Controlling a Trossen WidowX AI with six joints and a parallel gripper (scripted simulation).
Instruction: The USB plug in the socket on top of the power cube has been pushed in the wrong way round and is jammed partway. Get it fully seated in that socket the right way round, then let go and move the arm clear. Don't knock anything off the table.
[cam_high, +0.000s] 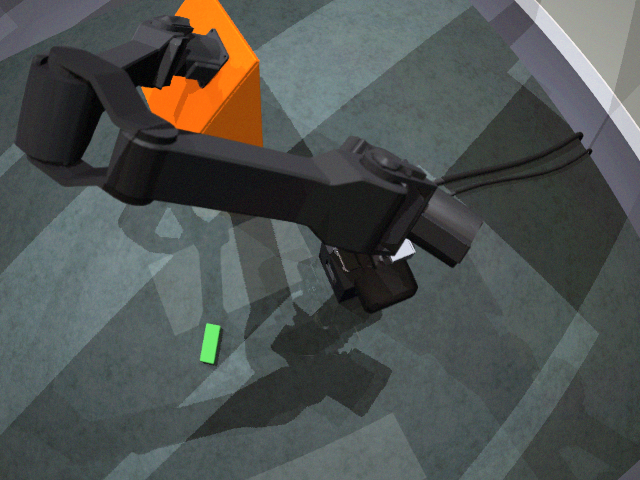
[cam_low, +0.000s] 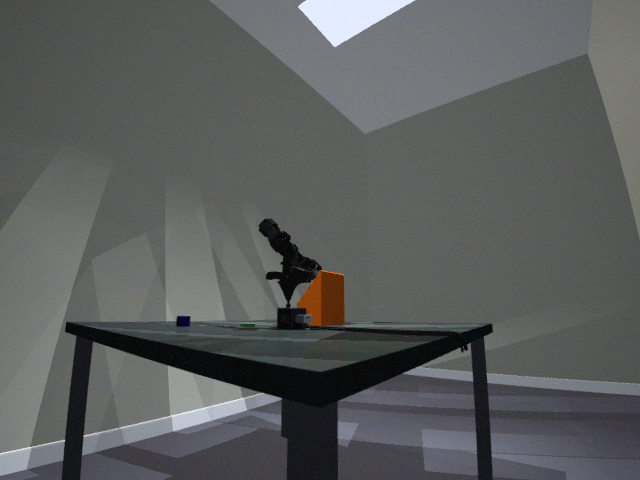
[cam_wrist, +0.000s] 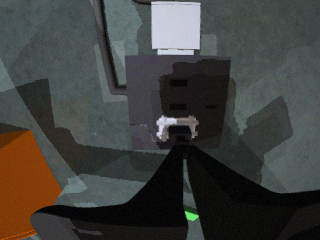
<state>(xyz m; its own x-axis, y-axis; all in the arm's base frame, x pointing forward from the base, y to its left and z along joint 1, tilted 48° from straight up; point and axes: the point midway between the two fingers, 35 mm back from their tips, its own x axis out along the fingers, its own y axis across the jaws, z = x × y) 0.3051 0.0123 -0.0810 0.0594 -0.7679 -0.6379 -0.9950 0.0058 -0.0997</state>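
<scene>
Right now the USB plug is 2 cm below my gripper tip. Also, from my gripper tip: dark blue cube 32 cm to the right, 24 cm ahead, 9 cm below; green block 21 cm to the right, 10 cm below, 1 cm ahead.
</scene>
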